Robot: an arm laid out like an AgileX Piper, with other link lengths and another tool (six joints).
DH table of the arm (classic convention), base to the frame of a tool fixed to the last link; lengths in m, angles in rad. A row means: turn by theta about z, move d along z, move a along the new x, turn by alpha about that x. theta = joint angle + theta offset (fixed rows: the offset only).
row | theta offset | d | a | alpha
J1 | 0 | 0.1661 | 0 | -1.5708
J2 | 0.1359 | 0 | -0.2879 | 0
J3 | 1.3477 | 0 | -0.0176 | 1.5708
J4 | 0 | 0.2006 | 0 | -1.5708
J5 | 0 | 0 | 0 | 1.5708
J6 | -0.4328 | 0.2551 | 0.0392 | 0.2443
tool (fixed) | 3.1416 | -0.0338 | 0 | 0
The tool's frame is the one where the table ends.
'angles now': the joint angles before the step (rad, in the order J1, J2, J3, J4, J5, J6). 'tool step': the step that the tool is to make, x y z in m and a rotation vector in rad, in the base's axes. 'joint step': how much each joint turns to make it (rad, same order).
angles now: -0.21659, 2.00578, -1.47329, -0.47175, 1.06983, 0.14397
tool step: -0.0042, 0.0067, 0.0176, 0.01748, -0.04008, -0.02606
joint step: 0.00013, -0.05783, -0.00523, 0.03399, 0.03085, 0.00013
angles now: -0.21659, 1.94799, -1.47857, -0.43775, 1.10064, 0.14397
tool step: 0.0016, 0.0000, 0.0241, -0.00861, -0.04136, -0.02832
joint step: -0.00004, -0.03668, -0.06325, 0.00972, 0.06351, -0.00008
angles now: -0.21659, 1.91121, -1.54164, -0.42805, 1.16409, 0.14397
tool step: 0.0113, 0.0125, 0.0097, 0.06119, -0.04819, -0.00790
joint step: 0.00001, -0.00189, -0.07683, 0.08036, 0.03796, -0.02747
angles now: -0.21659, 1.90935, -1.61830, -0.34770, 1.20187, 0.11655
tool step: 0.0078, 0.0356, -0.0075, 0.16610, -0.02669, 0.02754
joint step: -0.00004, 0.00018, -0.01453, 0.18381, 0.00802, -0.06842
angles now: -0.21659, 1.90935, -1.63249, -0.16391, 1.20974, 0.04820
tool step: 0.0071, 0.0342, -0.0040, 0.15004, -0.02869, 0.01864
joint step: 0.00213, 0.00016, -0.00026, 0.16392, 0.00046, -0.04826
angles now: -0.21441, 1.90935, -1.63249, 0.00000, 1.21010, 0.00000
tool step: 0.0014, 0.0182, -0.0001, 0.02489, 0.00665, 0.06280
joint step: 0.03924, 0.00001, -0.00017, 0.02840, 0.01188, -0.02915
